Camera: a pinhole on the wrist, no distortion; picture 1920 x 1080 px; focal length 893.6 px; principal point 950.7 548.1 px. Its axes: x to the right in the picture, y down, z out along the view. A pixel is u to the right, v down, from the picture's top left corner.
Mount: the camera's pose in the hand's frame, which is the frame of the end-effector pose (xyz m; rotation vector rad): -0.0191 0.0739 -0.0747 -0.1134 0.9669 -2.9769
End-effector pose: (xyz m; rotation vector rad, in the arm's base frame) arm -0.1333 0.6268 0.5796 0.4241 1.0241 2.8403
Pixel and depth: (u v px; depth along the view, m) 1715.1 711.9 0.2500
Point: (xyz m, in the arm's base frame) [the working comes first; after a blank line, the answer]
In the camera's frame: 0.2139 0.0458 0.2500

0.1048 0.7478 0.5405
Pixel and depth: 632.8 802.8 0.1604
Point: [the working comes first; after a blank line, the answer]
In the camera's frame: -0.0571 0.0457 0.1604

-0.1733 0.6930 0.5731
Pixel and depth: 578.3 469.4 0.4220
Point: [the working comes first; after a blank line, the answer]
In the camera's frame: -0.1759 -0.0372 0.4220

-0.2334 0.9355 0.7374
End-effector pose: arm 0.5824 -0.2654 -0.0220 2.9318 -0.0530 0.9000
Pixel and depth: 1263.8 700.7 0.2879
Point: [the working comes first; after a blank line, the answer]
In the camera's frame: 0.1009 0.0492 0.2879

0.5831 -0.1378 -0.1981
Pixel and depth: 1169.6 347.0 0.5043
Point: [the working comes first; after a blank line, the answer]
In the camera's frame: 0.1235 -0.1135 0.5043

0.7306 -0.1638 -0.4247
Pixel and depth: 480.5 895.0 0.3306
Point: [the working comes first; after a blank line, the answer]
In the camera's frame: -0.1740 0.1283 0.3306

0.7991 -0.0582 -0.0231
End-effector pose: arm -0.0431 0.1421 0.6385 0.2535 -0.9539 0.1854
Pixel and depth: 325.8 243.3 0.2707
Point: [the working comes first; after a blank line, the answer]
In the camera's frame: -0.1893 -0.0923 0.2707

-0.0788 0.0921 0.8971
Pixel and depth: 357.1 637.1 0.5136
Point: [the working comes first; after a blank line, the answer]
In the camera's frame: -0.3412 0.0512 0.5136

0.0041 -0.1727 1.0573
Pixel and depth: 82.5 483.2 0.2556
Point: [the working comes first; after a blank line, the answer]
In the camera's frame: -0.2483 -0.0186 0.2556

0.0127 0.0653 0.9046
